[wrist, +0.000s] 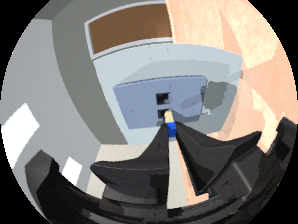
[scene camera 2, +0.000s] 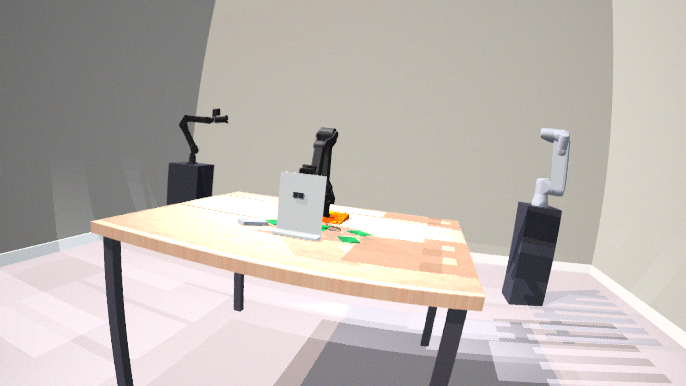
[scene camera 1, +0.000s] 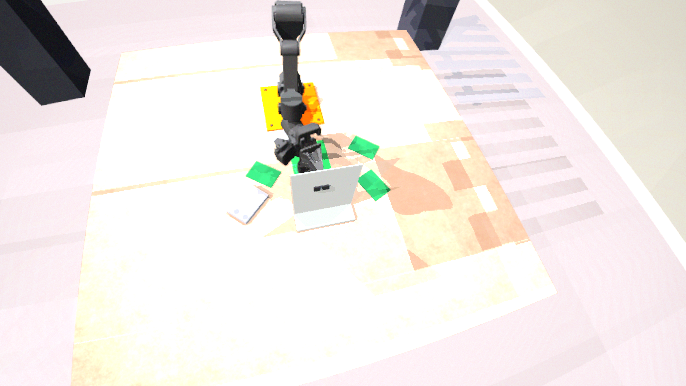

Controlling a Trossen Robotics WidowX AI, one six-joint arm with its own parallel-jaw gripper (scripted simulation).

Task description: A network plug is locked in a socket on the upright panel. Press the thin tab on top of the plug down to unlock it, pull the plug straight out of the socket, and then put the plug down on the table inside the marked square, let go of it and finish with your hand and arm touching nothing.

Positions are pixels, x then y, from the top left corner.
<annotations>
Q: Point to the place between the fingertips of the gripper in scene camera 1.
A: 322, 175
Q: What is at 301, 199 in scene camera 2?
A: A grey panel.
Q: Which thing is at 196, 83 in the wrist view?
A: A grey panel.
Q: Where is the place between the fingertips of the gripper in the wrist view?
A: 169, 125
</annotations>
